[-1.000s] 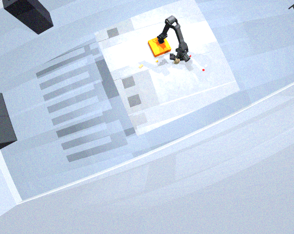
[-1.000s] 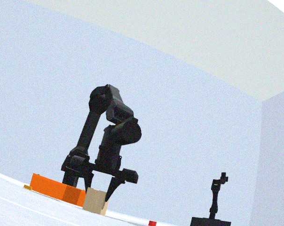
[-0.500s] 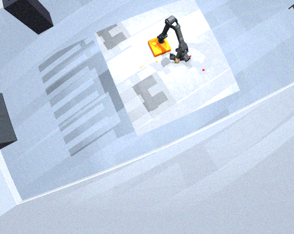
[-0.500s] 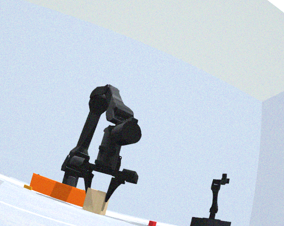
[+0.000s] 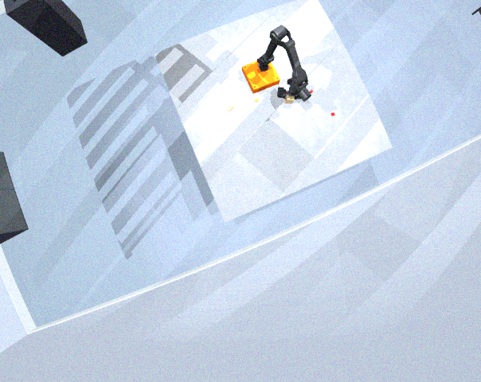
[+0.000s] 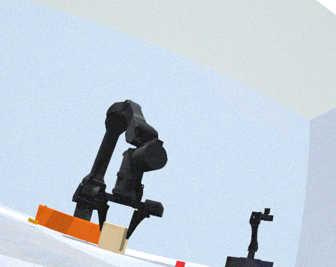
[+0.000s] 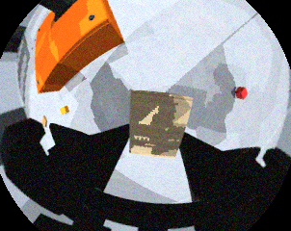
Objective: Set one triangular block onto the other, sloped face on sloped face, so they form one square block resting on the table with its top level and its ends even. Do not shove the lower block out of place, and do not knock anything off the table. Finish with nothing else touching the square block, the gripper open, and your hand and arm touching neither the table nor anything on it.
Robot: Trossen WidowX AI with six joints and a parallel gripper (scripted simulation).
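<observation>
My gripper tip is now 1 cm below the boxy block.
</observation>
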